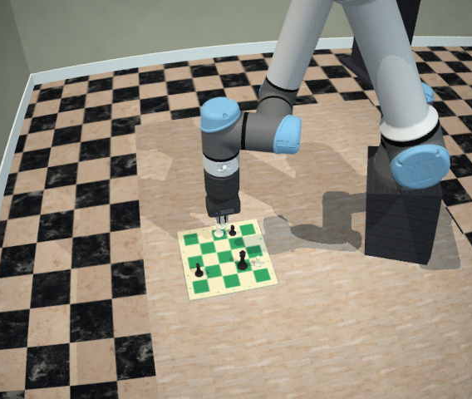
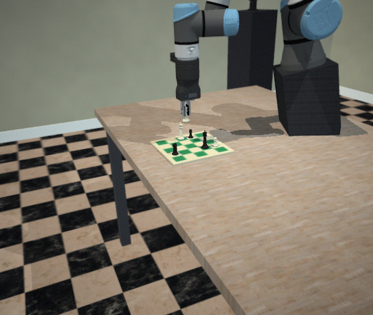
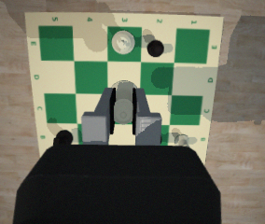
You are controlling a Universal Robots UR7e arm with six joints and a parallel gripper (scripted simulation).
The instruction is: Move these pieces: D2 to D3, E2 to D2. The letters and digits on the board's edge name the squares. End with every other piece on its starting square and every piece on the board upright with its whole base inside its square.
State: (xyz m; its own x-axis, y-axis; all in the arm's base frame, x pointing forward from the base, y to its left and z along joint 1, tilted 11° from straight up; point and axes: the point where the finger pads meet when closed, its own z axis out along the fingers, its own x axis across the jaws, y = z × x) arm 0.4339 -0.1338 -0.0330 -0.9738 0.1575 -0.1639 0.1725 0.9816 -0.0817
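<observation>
My gripper is now 9 cm above the tall white piece and 4 cm to the left of it. Also, from my hand: black pawn: 10 cm below, 4 cm behind, 3 cm to the right; green-and-cream board: 12 cm below, 4 cm to the left, 1 cm ahead; small white piece: 10 cm below, 9 cm to the left, 6 cm behind.
</observation>
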